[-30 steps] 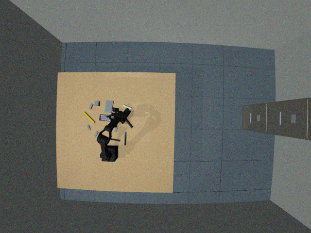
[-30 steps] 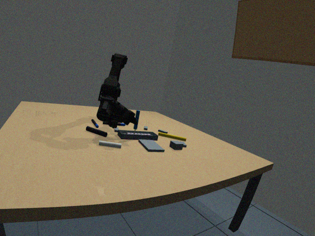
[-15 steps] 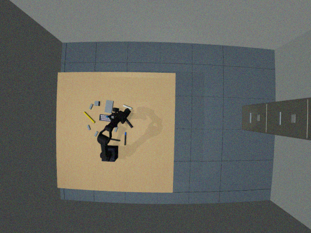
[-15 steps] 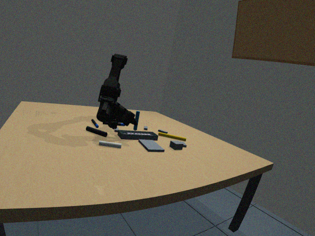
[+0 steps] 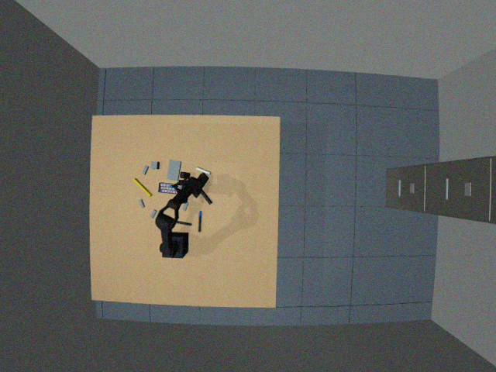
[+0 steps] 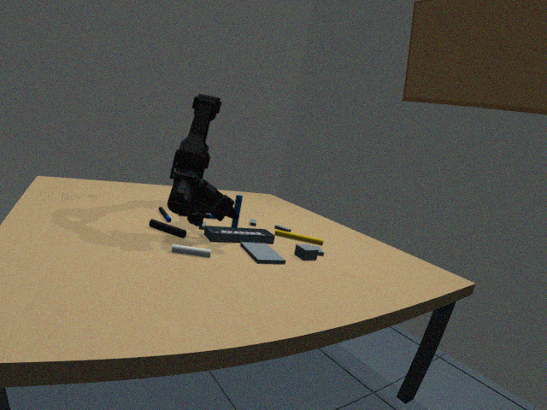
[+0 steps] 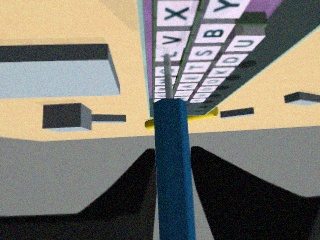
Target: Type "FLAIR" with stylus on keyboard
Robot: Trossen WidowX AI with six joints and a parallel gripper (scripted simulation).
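Right now my gripper tip is 100 mm short of the grey pad, 60 mm above it and 40 mm to the right of it. Round my gripper tip: black cylinder: 180 mm to the right, 60 mm below, 50 mm behind; small grey block: 130 mm behind, 60 mm below, 50 mm to the right; blue stylus: 20 mm below.
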